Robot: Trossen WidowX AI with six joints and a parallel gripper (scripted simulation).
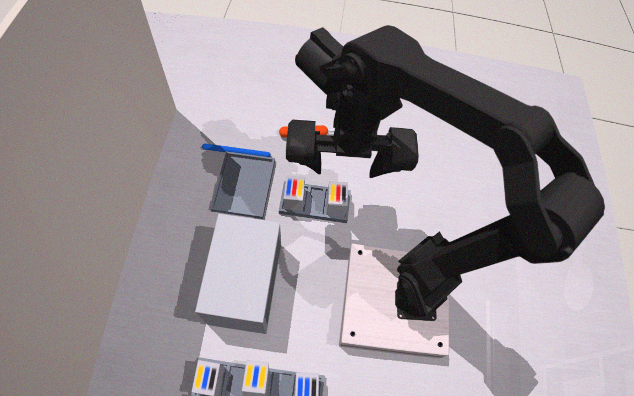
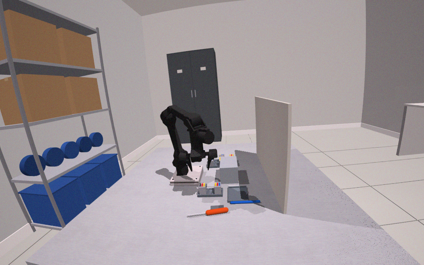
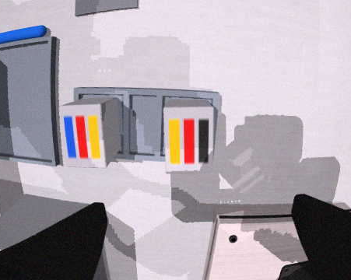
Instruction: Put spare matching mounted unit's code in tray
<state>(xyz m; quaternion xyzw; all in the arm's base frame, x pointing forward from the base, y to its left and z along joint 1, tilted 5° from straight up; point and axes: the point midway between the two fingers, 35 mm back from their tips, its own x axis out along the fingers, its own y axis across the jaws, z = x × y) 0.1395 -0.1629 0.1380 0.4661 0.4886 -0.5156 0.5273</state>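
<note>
Now: the spare 1 cm to the right of my gripper tip and 9 cm below it. The rest, counted from my gripper tip: grey tray 18 cm ahead, 3 cm to the right, 13 cm below; then grey rack 4 cm ahead, 1 cm to the right, 12 cm below; then mounted unit 15 cm ahead, 17 cm to the left, 8 cm below.
</note>
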